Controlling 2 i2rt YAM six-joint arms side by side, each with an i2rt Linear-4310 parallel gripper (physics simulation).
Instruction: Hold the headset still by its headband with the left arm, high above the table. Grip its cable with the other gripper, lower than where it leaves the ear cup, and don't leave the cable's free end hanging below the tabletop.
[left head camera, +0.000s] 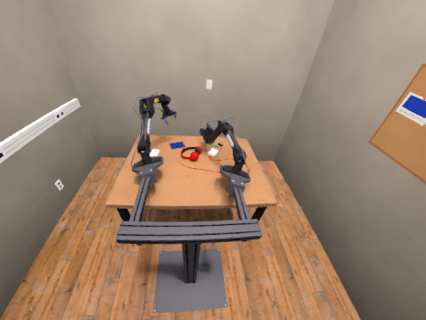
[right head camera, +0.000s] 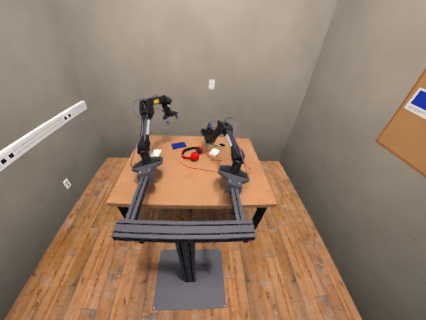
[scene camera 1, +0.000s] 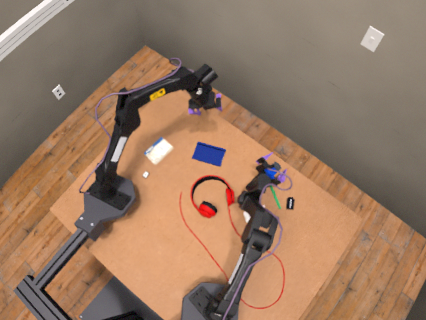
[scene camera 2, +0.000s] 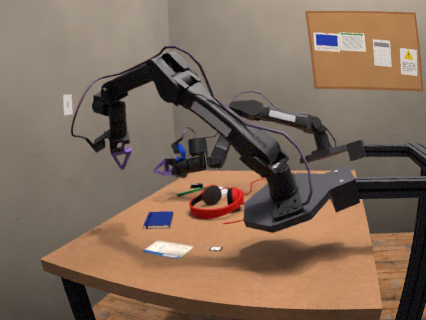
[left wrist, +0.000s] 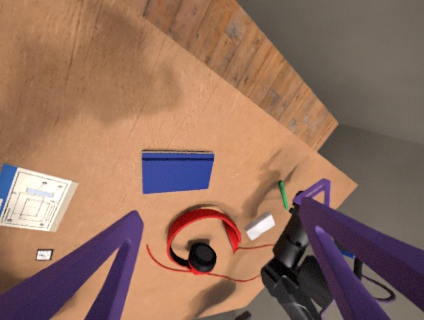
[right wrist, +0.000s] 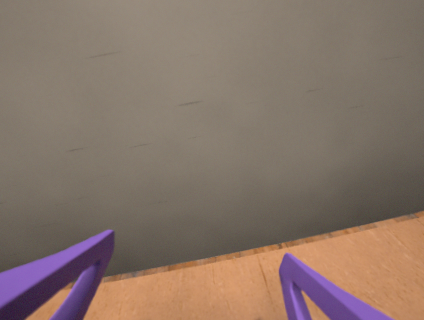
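Pixels of known places: left gripper, fingertip midpoint: (left head camera: 171, 121) (right head camera: 172, 122) (scene camera 1: 210, 112) (scene camera 2: 121, 161) (left wrist: 218, 211); right gripper, fingertip midpoint: (scene camera 1: 279, 161) (scene camera 2: 160, 171) (left wrist: 327, 182) (right wrist: 200, 251); left arm's base, link origin: (left head camera: 147, 162) (right head camera: 147, 162) (scene camera 1: 108, 195) (scene camera 2: 285, 196); right arm's base, link origin: (left head camera: 235, 172) (right head camera: 233, 172) (scene camera 1: 211, 312).
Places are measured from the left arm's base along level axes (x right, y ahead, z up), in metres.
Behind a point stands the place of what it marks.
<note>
The red headset (scene camera 1: 192, 194) @[x 0.282, y 0.201, z -0.120 m] (scene camera 2: 216, 212) @[x 0.266, y 0.220, z -0.129 m] (left wrist: 192, 216) @[x 0.304, y 0.315, z -0.132 m] lies on the table (scene camera 1: 145, 240) @[x 0.195, y -0.077, z -0.156 m] (scene camera 2: 310, 260) @[x -0.058, y -0.066, z -0.156 m], with its black-padded ear cups beside the band. Its thin red cable (scene camera 1: 199, 241) @[x 0.406, y 0.037, z -0.153 m] (left wrist: 233, 277) @[x 0.616, y -0.067, z -0.154 m] lies on the table and runs in a loop under the right arm; part of it is hidden by that arm. My left gripper (scene camera 1: 206, 106) @[x 0.208, y 0.513, z 0.063 m] (scene camera 2: 121, 159) @[x 0.208, y 0.513, z 0.063 m] (left wrist: 218, 211) @[x 0.208, y 0.513, z 0.063 m] is open and empty, pointing down high above the table, beyond the blue notebook. My right gripper (scene camera 1: 274, 166) @[x 0.557, y 0.497, z -0.050 m] (right wrist: 200, 251) @[x 0.557, y 0.497, z -0.050 m] is open and empty, lower over the far part of the table, pointing toward the wall.
A blue notebook (scene camera 1: 209, 154) @[x 0.251, y 0.415, z -0.144 m] (scene camera 2: 158, 220) @[x 0.224, y 0.411, z -0.144 m] (left wrist: 177, 174) @[x 0.242, y 0.416, z -0.144 m] lies near the headband. A white-and-blue box (scene camera 1: 159, 151) @[x 0.029, y 0.319, z -0.154 m] (left wrist: 37, 200) @[x 0.029, y 0.326, z -0.154 m] and a small white card (scene camera 1: 145, 174) @[x 0.032, y 0.187, z -0.154 m] (left wrist: 44, 255) @[x 0.034, y 0.187, z -0.154 m] lie farther left. A green pen (scene camera 1: 275, 197) @[x 0.615, y 0.371, z -0.147 m] (left wrist: 283, 194) @[x 0.590, y 0.392, z -0.146 m], a black item (scene camera 1: 290, 203) @[x 0.688, y 0.375, z -0.142 m] and a white block (left wrist: 260, 226) @[x 0.567, y 0.261, z -0.141 m] lie near the right arm.
</note>
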